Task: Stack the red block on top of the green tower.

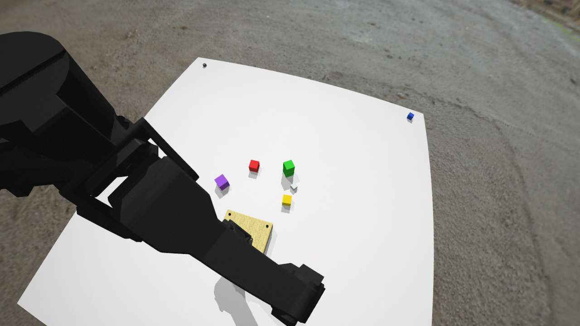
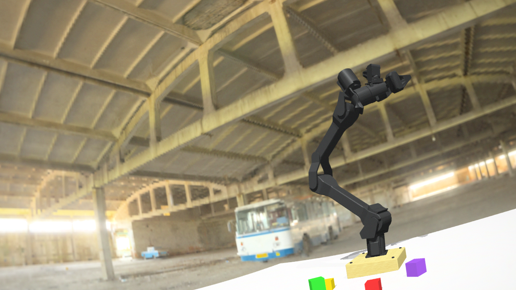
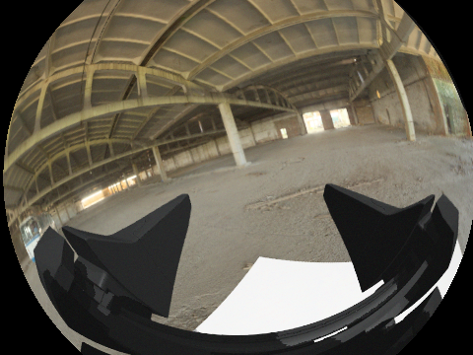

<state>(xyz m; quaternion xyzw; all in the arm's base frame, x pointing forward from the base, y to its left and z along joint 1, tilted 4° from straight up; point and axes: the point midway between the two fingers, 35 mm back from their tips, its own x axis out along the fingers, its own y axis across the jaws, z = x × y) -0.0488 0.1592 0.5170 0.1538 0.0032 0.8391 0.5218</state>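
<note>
My gripper tip is 54 cm above the red block, 33 cm short of it and 20 cm to the left of it. From my gripper tip the other things lie so: small dark ball 90 cm ahead, 54 cm below, 23 cm to the left; then yellow block 54 cm below, 34 cm to the right, 23 cm ahead; then purple block 54 cm below, 25 cm ahead, 11 cm to the right.
</note>
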